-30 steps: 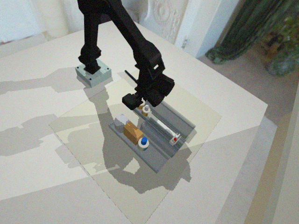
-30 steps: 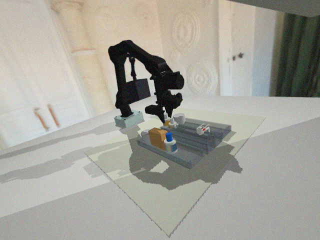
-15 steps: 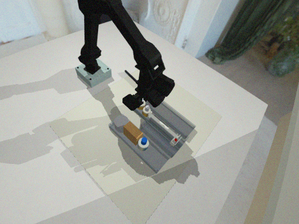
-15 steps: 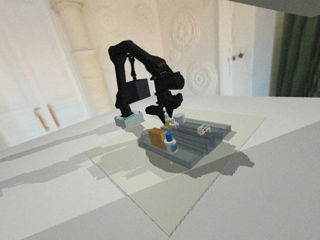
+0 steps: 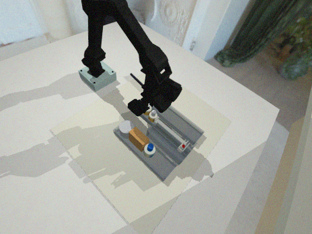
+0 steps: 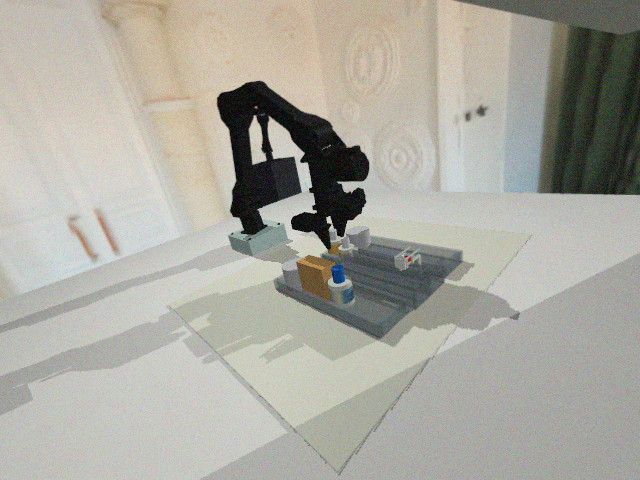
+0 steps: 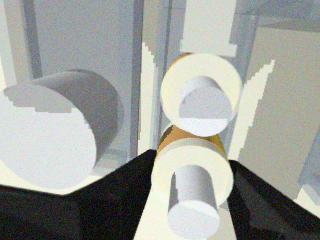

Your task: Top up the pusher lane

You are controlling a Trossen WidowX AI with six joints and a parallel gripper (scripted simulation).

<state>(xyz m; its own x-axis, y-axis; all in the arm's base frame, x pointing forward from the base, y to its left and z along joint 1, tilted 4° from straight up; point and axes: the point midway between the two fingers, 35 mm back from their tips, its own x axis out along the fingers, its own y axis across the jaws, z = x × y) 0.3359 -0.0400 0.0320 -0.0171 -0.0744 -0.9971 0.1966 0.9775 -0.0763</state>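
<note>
Right now my gripper tip is 130 mm short of the grey sprung lane, 50 mm to the left of it and 20 mm above it. The rest, counted from my gripper tip: blue-capped jar: 150 mm to the right, 110 mm ahead; then orange-brown box: 140 mm to the right, 50 mm ahead; then white pusher plate: 140 mm ahead, 60 mm to the right, 10 mm above.
</note>
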